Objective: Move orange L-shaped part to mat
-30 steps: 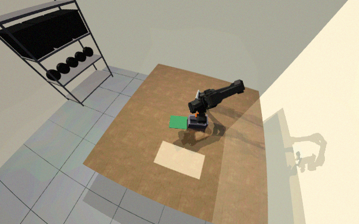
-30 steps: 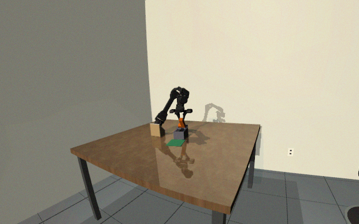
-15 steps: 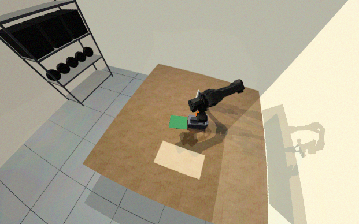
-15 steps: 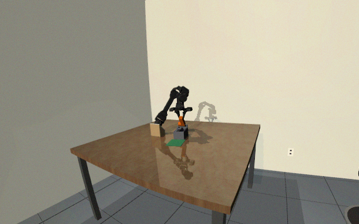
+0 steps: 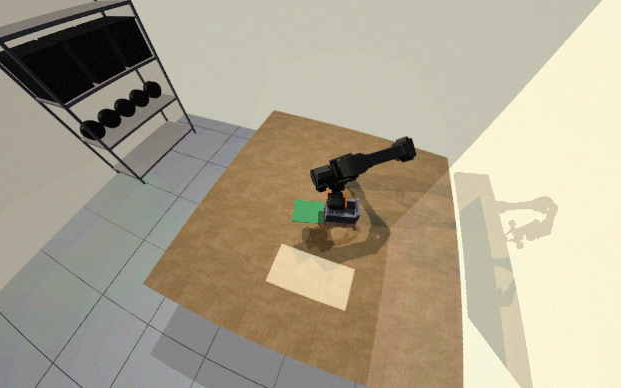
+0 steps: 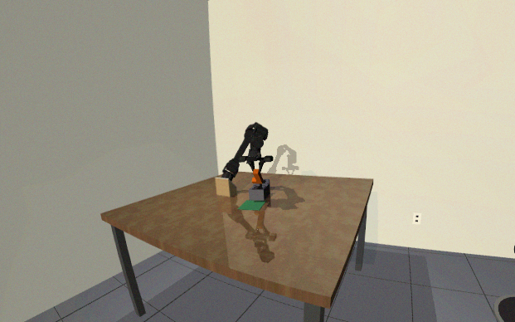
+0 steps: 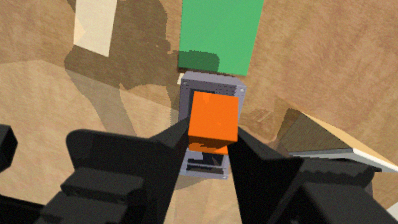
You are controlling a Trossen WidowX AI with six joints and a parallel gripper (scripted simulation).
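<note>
Right now my gripper tip is 1 cm short of the green mat, 10 cm to the left of it and 17 cm above it. From my gripper tip the other things lie so: orange L-shaped part: 2 cm behind, 3 cm to the left, 3 cm below.
</note>
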